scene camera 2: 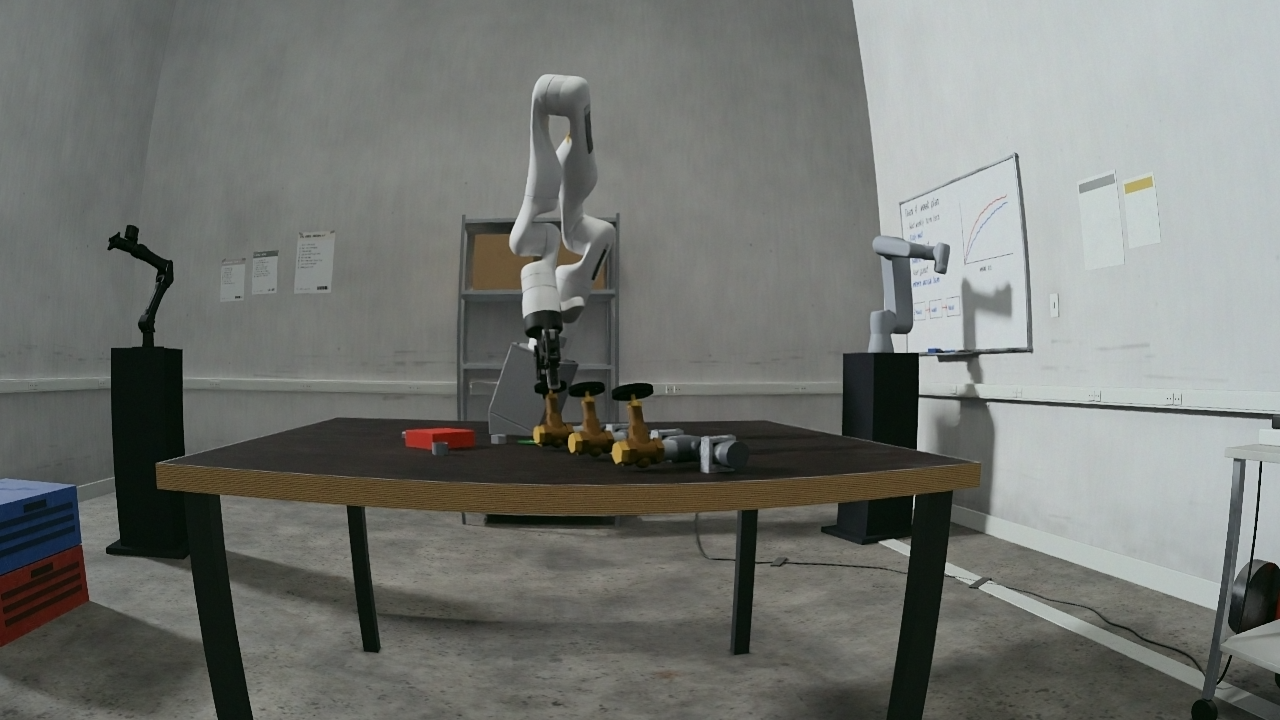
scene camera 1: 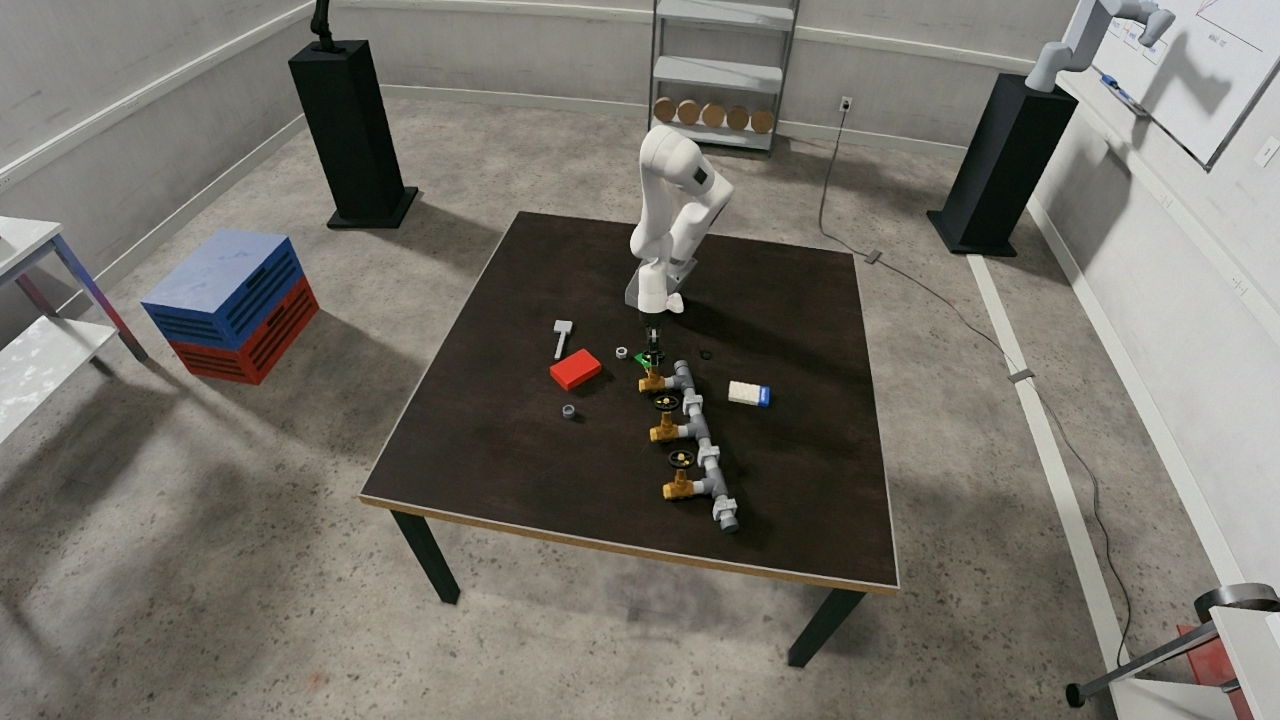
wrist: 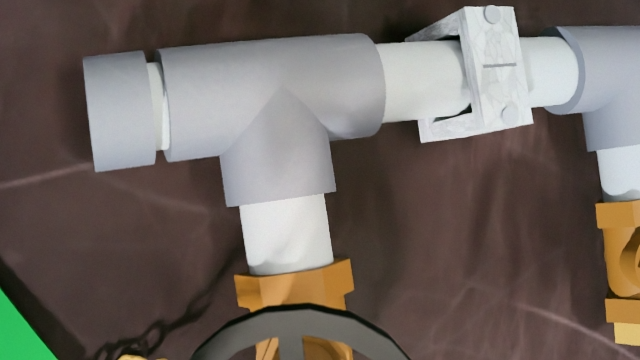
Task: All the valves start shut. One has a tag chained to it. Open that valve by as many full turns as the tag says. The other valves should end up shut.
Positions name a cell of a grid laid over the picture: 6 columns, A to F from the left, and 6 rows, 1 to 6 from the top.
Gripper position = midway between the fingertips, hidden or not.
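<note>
Scene camera 2 shows me my gripper (scene camera 2: C4), and in scene camera 1 I can see my gripper (scene camera 1: D3) too. I also see a red block (scene camera 1: C4) and a white-and-blue box (scene camera 1: D4). The red block is out of frame in the wrist view, and the white-and-blue box is out of frame in the wrist view as well.
</note>
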